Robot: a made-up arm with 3 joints. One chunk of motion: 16 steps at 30 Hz.
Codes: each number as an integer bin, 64 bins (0 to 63) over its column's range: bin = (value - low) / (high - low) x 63, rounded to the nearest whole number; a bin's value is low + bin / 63 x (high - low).
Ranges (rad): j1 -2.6..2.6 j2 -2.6..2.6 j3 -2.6..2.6
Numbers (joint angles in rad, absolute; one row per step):
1: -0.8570 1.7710 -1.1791
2: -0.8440 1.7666 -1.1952
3: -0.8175 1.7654 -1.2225
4: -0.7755 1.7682 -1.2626
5: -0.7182 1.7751 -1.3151
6: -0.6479 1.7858 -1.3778
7: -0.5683 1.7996 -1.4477
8: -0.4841 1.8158 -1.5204
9: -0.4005 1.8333 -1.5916
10: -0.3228 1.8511 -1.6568
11: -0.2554 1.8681 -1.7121
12: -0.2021 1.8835 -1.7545
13: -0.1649 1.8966 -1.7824
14: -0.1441 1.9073 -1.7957
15: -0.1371 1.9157 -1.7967
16: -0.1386 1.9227 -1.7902
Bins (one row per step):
1: 21 53 17
2: 21 53 17
3: 22 53 17
4: 22 53 16
5: 23 53 16
6: 24 53 15
7: 25 53 14
8: 26 53 13
9: 27 54 12
10: 28 54 11
11: 28 54 11
12: 29 54 10
13: 30 54 10
14: 30 55 10
15: 30 55 10
16: 30 55 10

